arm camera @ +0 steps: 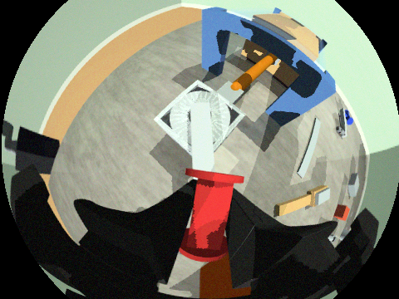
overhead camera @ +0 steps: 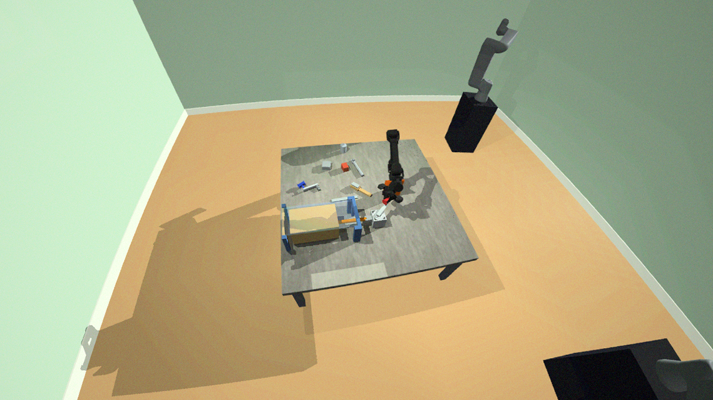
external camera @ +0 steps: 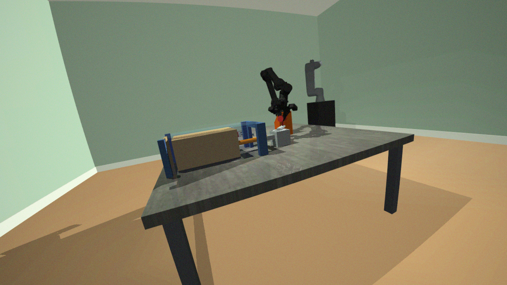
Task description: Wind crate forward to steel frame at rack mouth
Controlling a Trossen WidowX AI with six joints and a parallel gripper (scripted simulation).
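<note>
My gripper tip is 3 cm short of the grey winch, 6 cm to the right of it and 10 cm above it. Also, from my gripper tip: tan-handled tool 15 cm ahead, 23 cm to the right, 11 cm below; red knob 1 cm behind, 1 cm to the right; grey bar 27 cm ahead, 14 cm to the right, 13 cm below.
</note>
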